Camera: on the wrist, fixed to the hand. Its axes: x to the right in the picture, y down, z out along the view.
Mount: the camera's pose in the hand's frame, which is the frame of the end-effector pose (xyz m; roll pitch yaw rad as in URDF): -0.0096 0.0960 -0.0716 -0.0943 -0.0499 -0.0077
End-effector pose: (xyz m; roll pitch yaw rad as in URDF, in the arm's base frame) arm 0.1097 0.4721 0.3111 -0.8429 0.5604 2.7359
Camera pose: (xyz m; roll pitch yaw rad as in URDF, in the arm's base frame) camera 0.1713 0.4343 0.2151 -0.9183 0.5211 2.7729
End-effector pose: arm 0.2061 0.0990 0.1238 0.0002 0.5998 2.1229
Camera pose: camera 0.1497 0.0075 0.0701 -0.0992 0.5499 2.1139
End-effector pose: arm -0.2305 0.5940 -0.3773 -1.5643 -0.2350 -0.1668
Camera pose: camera -0.2293 0.5218 -0.4733 -1.6709 -0.2427 -0.1154
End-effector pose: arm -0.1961 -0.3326 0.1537 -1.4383 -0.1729 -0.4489
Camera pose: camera -0.2137 -0.3888 0.0490 -1.5416 -0.1869 -0.3996
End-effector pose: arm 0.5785 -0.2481 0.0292 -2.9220 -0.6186 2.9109
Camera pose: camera 0.6387 -0.1500 0.0635 -3.0287 -0.5715 2.9327
